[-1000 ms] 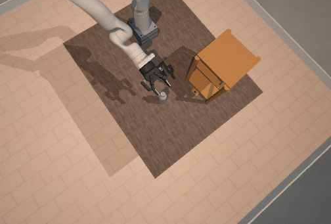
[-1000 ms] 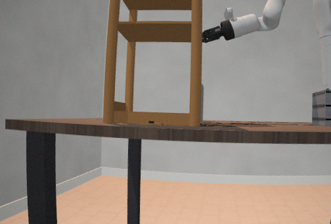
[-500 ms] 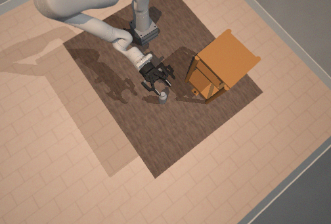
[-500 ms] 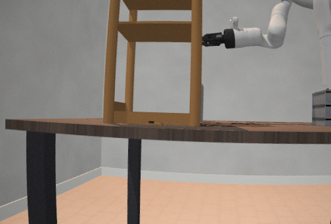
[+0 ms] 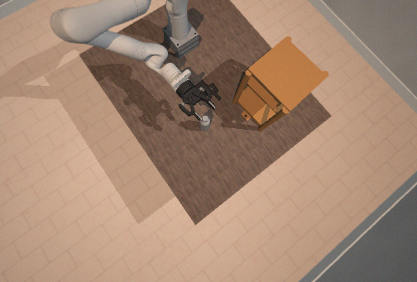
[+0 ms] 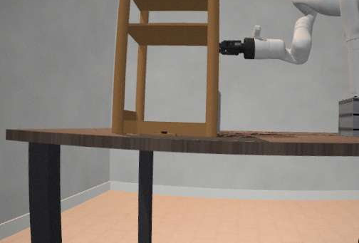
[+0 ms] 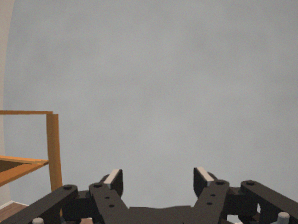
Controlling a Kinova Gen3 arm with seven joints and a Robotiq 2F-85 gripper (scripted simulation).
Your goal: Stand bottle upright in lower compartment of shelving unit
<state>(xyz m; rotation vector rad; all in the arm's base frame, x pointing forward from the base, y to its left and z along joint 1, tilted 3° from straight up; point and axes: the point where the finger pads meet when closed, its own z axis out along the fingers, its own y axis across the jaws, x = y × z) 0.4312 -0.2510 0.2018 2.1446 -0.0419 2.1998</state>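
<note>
Right now my hand is 17 cm above the grey bottle. From my hand the other things lie so: orange shelving unit (12 cm ahead, 32 cm to the left, 11 cm below).
</note>
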